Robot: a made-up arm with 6 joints.
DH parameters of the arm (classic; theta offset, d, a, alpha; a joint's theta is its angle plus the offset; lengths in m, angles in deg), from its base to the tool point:
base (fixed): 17.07 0 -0.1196 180
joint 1: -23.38 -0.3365 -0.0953 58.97
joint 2: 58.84 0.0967 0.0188 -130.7
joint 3: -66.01 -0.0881 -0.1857 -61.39
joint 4: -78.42 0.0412 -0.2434 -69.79
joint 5: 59.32 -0.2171 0.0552 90
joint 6: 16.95 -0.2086 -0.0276 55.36
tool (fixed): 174.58 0.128 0 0
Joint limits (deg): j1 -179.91..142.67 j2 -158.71..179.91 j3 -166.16..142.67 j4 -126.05..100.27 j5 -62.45..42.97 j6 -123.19..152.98
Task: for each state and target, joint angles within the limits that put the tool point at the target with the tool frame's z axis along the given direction. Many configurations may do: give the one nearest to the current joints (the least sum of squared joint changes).
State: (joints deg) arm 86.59 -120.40 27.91 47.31 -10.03 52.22
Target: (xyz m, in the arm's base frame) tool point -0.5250 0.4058 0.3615 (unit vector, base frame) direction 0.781 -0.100 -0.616
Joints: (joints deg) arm 89.06 -95.15 4.18 61.08 -8.28 87.33
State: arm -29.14 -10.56 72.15 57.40 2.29 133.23
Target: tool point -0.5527 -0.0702 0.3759 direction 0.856 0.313 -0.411
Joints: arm -4.81 -7.21 45.05 100.27 -47.54 91.27
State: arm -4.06 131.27 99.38 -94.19 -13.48 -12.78
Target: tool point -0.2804 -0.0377 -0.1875 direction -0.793 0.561 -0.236
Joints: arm -32.13 105.95 128.85 -83.32 -5.74 16.57
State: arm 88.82 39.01 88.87 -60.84 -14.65 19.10
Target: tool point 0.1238 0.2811 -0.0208 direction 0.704 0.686 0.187
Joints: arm 53.66 58.08 133.34 -73.13 -53.94 -9.23
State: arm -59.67 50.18 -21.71 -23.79 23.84 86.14
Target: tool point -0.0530 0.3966 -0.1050 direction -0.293 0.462 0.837
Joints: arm -51.26 41.24 -62.18 -1.80 41.70 67.14
